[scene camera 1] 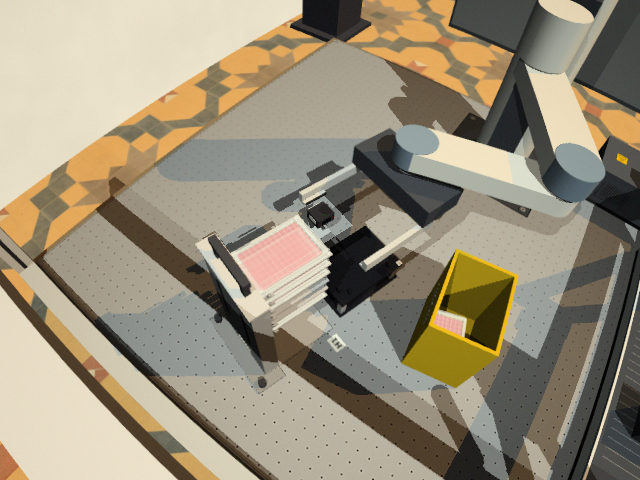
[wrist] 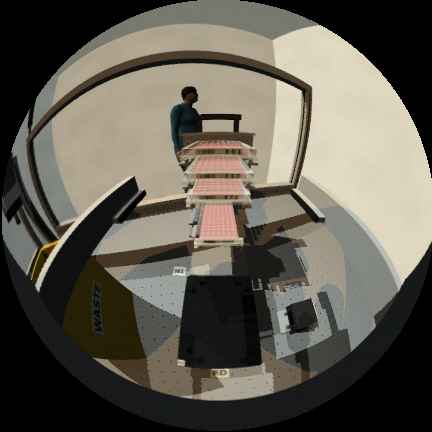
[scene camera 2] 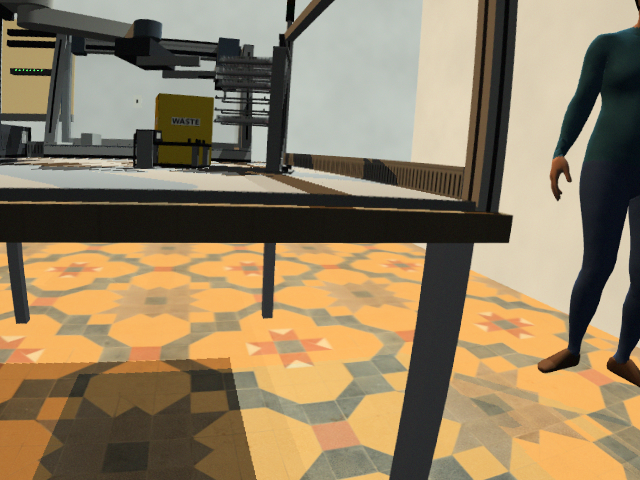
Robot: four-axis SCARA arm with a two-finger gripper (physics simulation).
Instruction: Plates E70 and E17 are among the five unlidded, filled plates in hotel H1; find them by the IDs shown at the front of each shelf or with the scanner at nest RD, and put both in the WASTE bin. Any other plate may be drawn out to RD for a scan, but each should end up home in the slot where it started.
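Places are measured from the arm's base along level axes (x ahead, y left, z up), in centimetres.
Where they show: gripper, fingertip midpoint: (scene camera 1: 330,230) (wrist: 217,180) (scene camera 2: 208,68).
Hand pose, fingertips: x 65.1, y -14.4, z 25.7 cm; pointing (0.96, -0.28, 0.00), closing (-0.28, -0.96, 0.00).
Things, the pixels of their top centre, and the offset from my fingertips.
- black nest RD, top centre: (wrist: 218,319) (scene camera 1: 355,260) (scene camera 2: 174,138) dx -7.6, dy +2.1, dz -17.4 cm
- top plate, top centre: (scene camera 1: 279,252) (wrist: 217,142) (scene camera 2: 248,60) dx +9.4, dy -2.8, dz +2.4 cm
- third plate, top centre: (wrist: 217,176) (scene camera 2: 247,82) dx +9.4, dy -2.8, dz -3.2 cm
- lower plate, top centre: (wrist: 218,216) (scene camera 2: 245,117) dx +9.4, dy -2.8, dz -11.6 cm
- pink plate, top centre: (scene camera 1: 443,339) dx -6.1, dy +25.5, dz -22.3 cm
- yellow WASTE bin, top centre: (scene camera 1: 476,299) (scene camera 2: 184,97) dx -6.3, dy +25.4, dz -4.4 cm
- small black scanner, top centre: (wrist: 305,312) (scene camera 1: 320,210) (scene camera 2: 148,129) dx -12.6, dy -10.5, dz -16.0 cm
- white H1 tag, top centre: (scene camera 1: 336,342) (wrist: 178,270) dx +6.7, dy +8.2, dz -24.3 cm
My gripper (scene camera 1: 333,231) (wrist: 217,180) is open and empty, above the black nest RD (scene camera 1: 361,248) (wrist: 220,320). Its fingers point toward hotel H1 (scene camera 1: 206,248) (scene camera 2: 276,108) (wrist: 217,136), short of its plates, near upper-shelf height in scene camera 2. In the wrist view the top plate (wrist: 220,150) is labelled E01. The plate below it (wrist: 217,167) has a blurred label that looks like E17. The third plate (wrist: 217,188) has a label like E71, also blurred. A lower plate (wrist: 218,222) shows no readable ID. One pink plate (scene camera 1: 449,323) lies in the yellow WASTE bin (scene camera 1: 439,356) (scene camera 2: 183,108) (wrist: 120,310).
The small black scanner (scene camera 1: 321,213) (wrist: 301,314) stands beside RD. The WASTE bin stands on the other side of RD, its open top facing up. A white H1 tag (scene camera 1: 336,343) (wrist: 179,271) lies by the hotel. A person (scene camera 2: 599,129) (wrist: 184,117) stands beyond the table.
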